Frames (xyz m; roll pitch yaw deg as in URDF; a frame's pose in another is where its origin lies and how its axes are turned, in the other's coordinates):
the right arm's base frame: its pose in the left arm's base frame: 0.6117 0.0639 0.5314 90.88 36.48 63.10
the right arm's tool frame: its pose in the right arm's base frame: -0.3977 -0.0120 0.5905 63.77 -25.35 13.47
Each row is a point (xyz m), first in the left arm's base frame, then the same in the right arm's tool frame.
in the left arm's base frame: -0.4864 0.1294 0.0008
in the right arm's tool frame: -0.5086 -1.6948 0.0074
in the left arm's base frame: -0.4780 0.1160 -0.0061
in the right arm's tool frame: -0.5071 -1.6860 0.0221
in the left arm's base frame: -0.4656 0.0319 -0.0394
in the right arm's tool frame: -0.5314 -1.6511 0.1029
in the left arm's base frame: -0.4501 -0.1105 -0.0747
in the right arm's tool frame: -0.5843 -1.5840 0.2232
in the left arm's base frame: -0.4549 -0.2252 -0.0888
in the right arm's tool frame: -0.6452 -1.5332 0.3074
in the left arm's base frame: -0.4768 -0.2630 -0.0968
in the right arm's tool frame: -0.6795 -1.5314 0.3356
